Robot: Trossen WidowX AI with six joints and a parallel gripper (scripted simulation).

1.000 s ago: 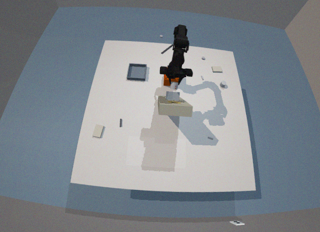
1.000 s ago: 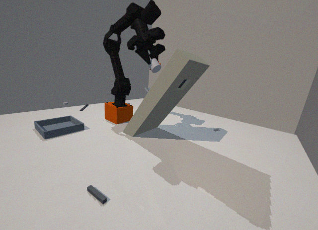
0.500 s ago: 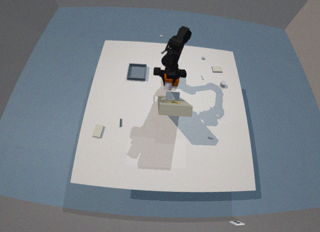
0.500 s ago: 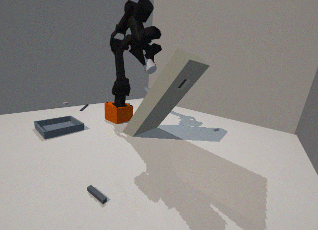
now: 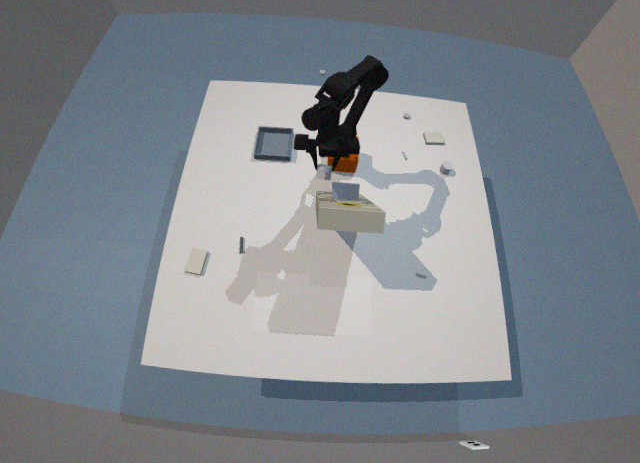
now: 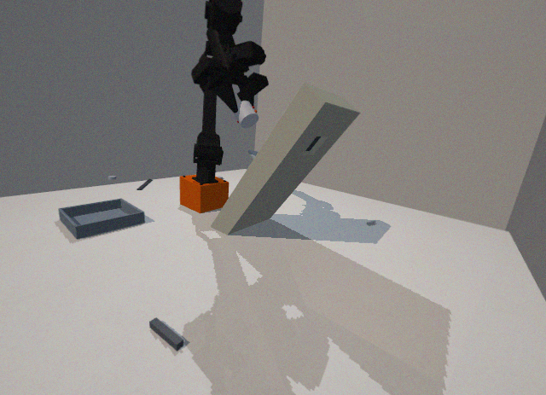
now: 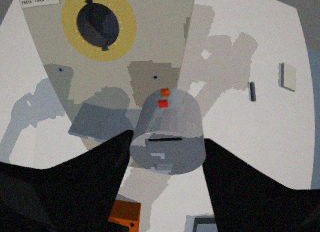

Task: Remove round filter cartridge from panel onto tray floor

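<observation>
Now: gripper tip 280 mm past the tray, 240 mm to the left of it and 300 mm above it. The rest, counted from my gripper tip: round filter cartridge (right at my gripper tip).
</observation>
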